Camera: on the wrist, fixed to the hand. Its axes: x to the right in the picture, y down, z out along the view.
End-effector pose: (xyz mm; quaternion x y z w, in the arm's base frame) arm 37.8 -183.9 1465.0 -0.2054 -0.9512 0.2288 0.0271
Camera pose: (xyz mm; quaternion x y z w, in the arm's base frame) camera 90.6 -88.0 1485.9 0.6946 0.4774 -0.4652 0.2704
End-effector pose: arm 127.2 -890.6 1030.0 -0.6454 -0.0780 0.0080 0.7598
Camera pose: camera 133.3 -942.7 931.7 -0.3005 0.2019 0.6433 0.6746
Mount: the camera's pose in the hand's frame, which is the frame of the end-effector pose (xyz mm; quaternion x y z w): -10.5 88.4 -67.0 0.2589 -0.2068 0.6371 0.6959
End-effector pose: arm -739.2 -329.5 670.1 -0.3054 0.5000 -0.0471 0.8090
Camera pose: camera -820.8 -283.9 609.4 0.3057 0.3630 0.4164 0.7755
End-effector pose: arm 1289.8 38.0 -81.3 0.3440 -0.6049 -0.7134 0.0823
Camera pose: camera 1310.8 -32.9 2.0 -0.2722 -0.8419 -0.3586 0.2976
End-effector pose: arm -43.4 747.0 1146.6 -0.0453 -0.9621 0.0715 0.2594
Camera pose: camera 3.9 840.5 1184.5 0.5625 0.6758 -0.4735 0.0523
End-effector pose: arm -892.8 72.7 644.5 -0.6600 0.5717 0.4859 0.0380
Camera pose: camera -921.4 9.3 731.5 0.0153 0.9363 0.3508 0.0060
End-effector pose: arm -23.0 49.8 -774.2 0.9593 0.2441 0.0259 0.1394
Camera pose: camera 0.6 -12.5 -684.9 -0.8646 0.4634 0.1548 0.1174
